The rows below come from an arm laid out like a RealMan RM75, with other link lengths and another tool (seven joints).
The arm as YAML. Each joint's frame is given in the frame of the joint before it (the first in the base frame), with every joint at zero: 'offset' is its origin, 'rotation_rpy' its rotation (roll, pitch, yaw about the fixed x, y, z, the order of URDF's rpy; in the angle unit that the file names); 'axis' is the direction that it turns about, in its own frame. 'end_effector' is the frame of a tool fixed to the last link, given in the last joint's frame.
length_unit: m
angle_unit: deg
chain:
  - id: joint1
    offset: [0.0, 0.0, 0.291]
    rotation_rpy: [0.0, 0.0, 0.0]
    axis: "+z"
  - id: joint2
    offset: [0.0, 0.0, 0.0]
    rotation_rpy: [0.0, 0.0, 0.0]
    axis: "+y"
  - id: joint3
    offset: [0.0, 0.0, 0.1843]
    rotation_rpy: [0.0, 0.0, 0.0]
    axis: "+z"
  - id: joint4
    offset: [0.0, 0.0, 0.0]
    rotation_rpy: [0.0, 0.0, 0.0]
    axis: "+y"
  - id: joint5
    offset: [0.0, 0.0, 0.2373]
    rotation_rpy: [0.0, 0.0, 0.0]
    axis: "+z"
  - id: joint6
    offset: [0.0, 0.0, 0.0]
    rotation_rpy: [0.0, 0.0, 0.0]
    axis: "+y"
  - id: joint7
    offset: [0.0, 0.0, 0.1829]
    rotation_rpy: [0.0, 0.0, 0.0]
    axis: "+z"
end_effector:
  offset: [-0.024, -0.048, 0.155]
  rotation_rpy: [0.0, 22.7, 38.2]
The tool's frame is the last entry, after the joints.
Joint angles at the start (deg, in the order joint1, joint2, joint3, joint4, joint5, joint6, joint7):
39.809 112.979 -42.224 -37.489 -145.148 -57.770 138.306
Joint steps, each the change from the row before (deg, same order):
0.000 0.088 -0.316 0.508 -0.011 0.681 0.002
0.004 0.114 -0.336 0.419 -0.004 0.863 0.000
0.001 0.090 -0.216 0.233 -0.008 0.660 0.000
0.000 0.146 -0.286 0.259 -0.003 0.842 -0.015
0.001 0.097 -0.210 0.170 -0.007 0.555 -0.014
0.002 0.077 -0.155 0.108 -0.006 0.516 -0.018
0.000 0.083 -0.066 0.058 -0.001 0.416 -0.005
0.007 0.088 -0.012 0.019 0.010 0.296 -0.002
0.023 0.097 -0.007 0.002 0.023 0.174 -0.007
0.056 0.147 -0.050 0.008 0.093 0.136 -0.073
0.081 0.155 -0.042 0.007 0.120 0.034 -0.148
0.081 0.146 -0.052 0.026 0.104 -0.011 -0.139
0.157 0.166 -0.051 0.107 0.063 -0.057 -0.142
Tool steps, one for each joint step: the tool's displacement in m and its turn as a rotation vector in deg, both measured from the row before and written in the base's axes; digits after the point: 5 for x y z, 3 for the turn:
0.00212 -0.00060 -0.00222 -0.018 -0.227 -0.150
0.00195 0.00045 -0.00117 0.176 -0.333 -0.067
0.00127 0.00079 -0.00022 0.218 -0.269 -0.013
0.00133 0.00109 -0.00038 0.275 -0.342 0.024
0.00085 0.00069 -0.00030 0.162 -0.245 0.030
0.00069 0.00099 0.00032 0.220 -0.236 0.050
0.00043 0.00092 0.00037 0.230 -0.142 0.027
0.00004 0.00077 0.00018 0.190 -0.056 0.026
-0.00042 0.00052 -0.00034 0.095 0.010 0.045
-0.00130 0.00054 -0.00126 0.003 0.069 0.142
-0.00186 0.00041 -0.00178 -0.101 0.107 0.215
-0.00177 0.00012 -0.00202 -0.159 0.112 0.196
-0.00221 -0.00012 -0.00295 -0.286 0.139 0.218

